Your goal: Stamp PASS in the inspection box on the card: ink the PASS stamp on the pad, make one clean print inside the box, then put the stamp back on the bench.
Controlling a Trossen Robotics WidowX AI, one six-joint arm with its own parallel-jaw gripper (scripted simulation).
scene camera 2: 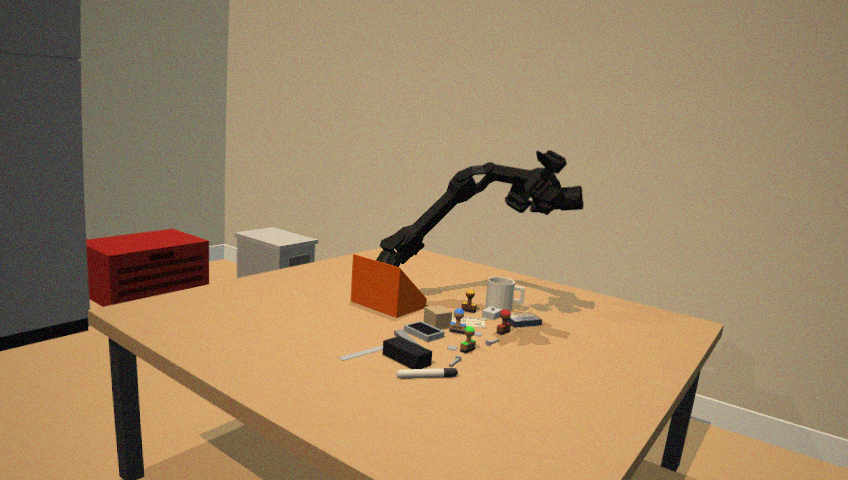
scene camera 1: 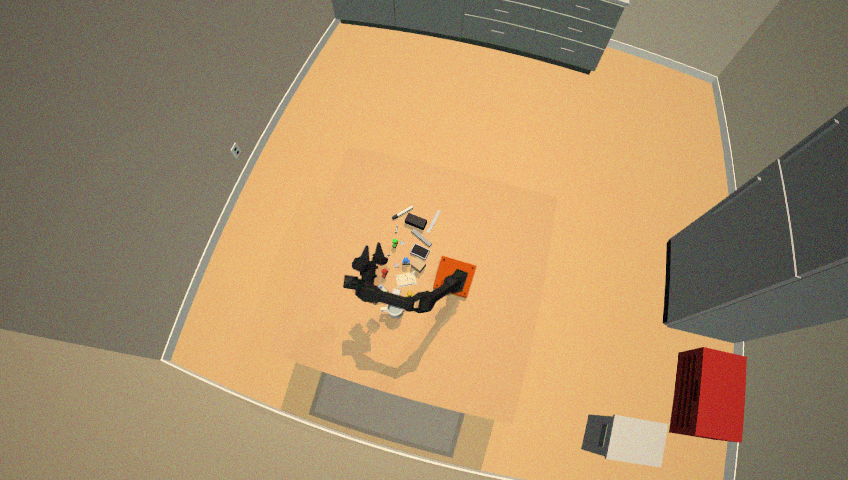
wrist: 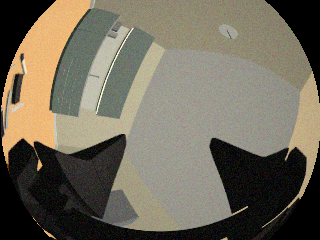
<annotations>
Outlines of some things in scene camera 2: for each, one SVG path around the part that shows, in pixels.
The gripper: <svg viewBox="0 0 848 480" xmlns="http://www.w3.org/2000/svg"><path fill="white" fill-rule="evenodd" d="M566 158L551 150L544 154L537 151L537 161L545 168L539 174L534 172L525 183L516 174L511 190L505 198L506 203L519 213L524 213L531 204L531 201L529 201L531 197L534 203L539 204L539 209L548 215L566 199L561 188L554 186L552 181L547 180L553 172L559 174L567 165Z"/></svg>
A white mug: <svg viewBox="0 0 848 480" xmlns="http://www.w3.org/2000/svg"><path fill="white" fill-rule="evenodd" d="M488 279L486 308L495 307L511 311L513 303L523 304L526 287L515 286L515 281L509 278L491 277ZM514 290L521 291L520 300L514 299Z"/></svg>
A black block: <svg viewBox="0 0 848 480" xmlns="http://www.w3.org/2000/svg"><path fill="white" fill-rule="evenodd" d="M383 341L383 355L411 369L422 369L431 365L432 350L427 350L399 336Z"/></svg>
</annotations>
